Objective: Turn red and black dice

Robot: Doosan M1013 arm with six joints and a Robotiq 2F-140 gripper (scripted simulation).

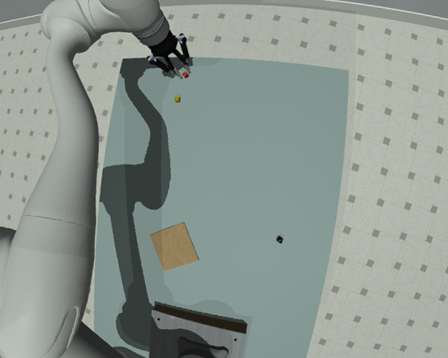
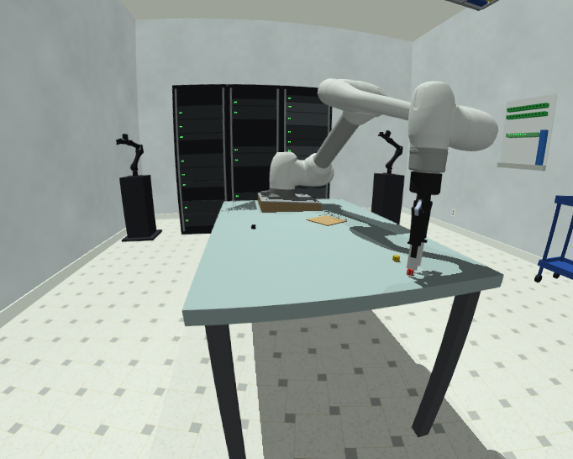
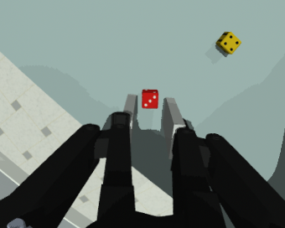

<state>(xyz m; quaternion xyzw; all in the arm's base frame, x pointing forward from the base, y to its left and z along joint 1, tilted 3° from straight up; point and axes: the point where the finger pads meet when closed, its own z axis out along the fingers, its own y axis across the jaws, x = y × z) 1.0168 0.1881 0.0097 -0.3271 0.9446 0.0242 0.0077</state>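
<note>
My gripper is now 50 mm above the red die. Round my hand: black die: 530 mm behind, 390 mm to the right, 50 mm below; then tan mat: 620 mm behind, 50 mm below, 40 mm to the right; then yellow die: 100 mm behind, 50 mm below, 10 mm to the left.
</note>
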